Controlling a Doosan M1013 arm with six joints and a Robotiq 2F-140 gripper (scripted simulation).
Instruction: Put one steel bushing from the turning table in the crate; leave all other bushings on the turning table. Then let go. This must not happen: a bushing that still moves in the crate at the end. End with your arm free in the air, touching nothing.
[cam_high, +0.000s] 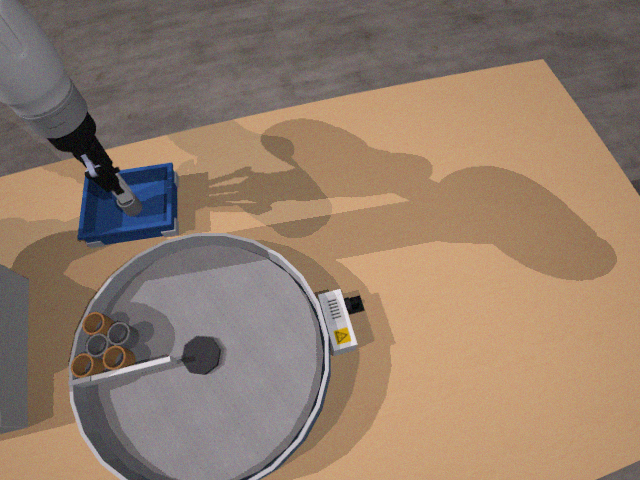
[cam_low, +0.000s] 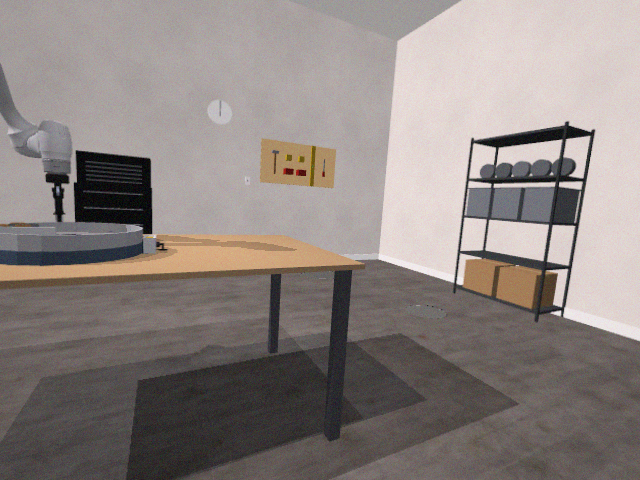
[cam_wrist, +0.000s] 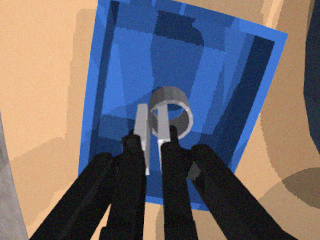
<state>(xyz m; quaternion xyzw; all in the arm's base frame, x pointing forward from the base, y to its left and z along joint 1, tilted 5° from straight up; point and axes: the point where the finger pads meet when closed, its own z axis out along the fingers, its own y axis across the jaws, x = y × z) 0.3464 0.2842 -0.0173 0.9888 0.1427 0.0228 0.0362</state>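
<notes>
The blue crate lies 10 mm to the right of my hand and 50 mm below it. Round my hand: turning table (140 mm ahead, 350 mm to the right, 20 mm below).
</notes>
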